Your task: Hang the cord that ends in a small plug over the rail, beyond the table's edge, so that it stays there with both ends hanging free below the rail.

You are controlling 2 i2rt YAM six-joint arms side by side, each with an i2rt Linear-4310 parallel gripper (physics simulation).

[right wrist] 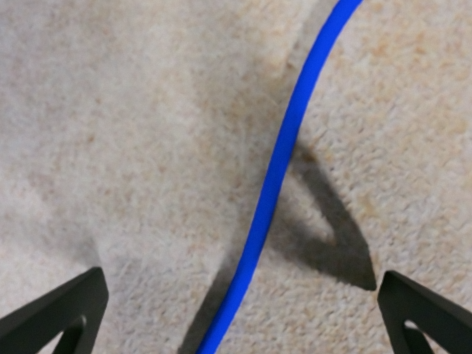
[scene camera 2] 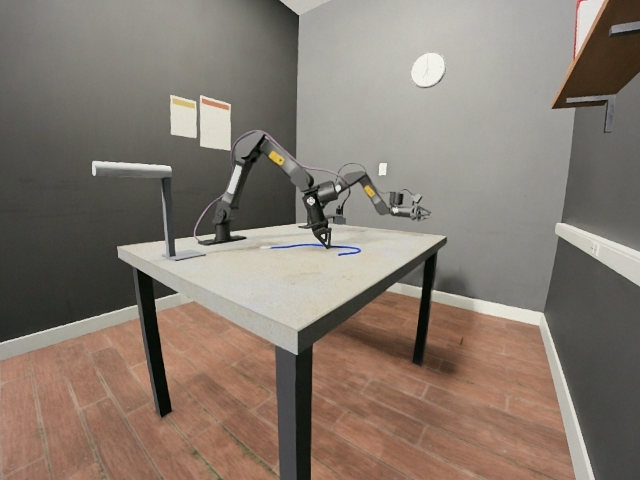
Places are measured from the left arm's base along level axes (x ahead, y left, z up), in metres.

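Pixels of known places: left gripper, fingertip midpoint: (scene camera 2: pixel 431 214); right gripper, fingertip midpoint: (right wrist: pixel 242 283) (scene camera 2: pixel 327 245); right arm's base, origin of the base link: (scene camera 2: pixel 223 241).
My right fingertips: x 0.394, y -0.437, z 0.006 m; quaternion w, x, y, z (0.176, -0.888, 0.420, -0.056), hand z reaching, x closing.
Note:
Ahead of a thing's pixels: the offset from my right fingertips to its top centre. "spot": to the spot under its first point. Level surfaces: height alone.
The blue cord (scene camera 2: pixel 292 245) (right wrist: pixel 272 186) lies on the table top, with a curl at its right end and a small pale plug @(0.148 m back, 0.180 m right, 0.002 m up) (scene camera 2: pixel 265 247) at its left end. The white rail @(0.269 m back, 0.552 m right, 0.272 m up) (scene camera 2: pixel 131 169) is a horizontal bar on a grey post; it juts out past the table's left edge. My right gripper (scene camera 2: pixel 326 244) (right wrist: pixel 242 283) is open, pointing down low over the cord. In the right wrist view the cord runs between its spread fingers, touching neither. My left gripper (scene camera 2: pixel 426 212) is open and raised near the table's far right corner, well away from the cord.
The rail's post @(0.268 m back, 0.467 m right, 0.236 m up) (scene camera 2: pixel 168 217) stands on a flat base plate @(spot: 0.239 m back, 0.429 m right, 0.000 m up) (scene camera 2: pixel 187 255) near the left edge of the table @(0.006 m down) (scene camera 2: pixel 248 289). The right arm's base (scene camera 2: pixel 222 238) is mounted farther back, to the right of the post. A wooden shelf (scene camera 2: pixel 594 67) hangs at the upper right.

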